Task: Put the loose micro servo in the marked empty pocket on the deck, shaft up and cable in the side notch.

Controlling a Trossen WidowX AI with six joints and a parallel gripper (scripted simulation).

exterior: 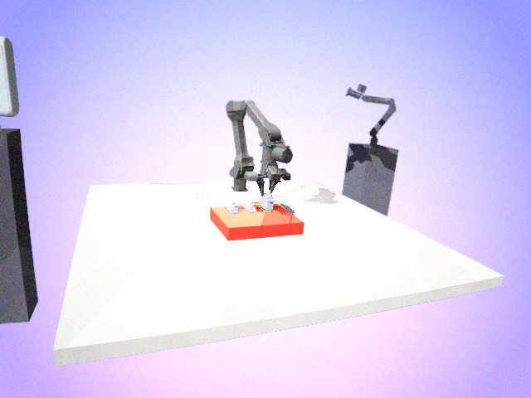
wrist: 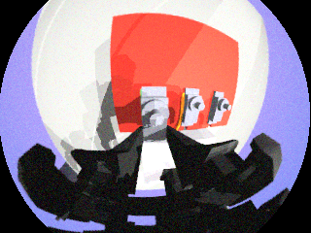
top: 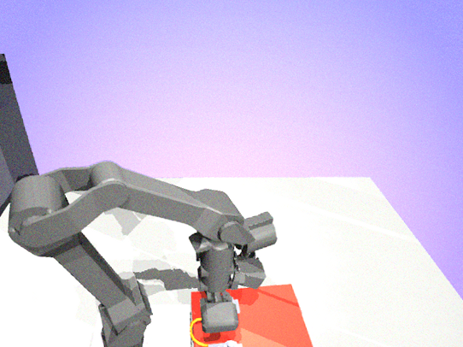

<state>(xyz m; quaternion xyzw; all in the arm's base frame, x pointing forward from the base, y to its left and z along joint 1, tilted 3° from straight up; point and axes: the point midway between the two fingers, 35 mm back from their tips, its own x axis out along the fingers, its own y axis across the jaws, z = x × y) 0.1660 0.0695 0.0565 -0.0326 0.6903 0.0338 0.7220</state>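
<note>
My gripper tip is 130 mm short of the red deck, 60 mm to the left of it and 70 mm above it.
</note>
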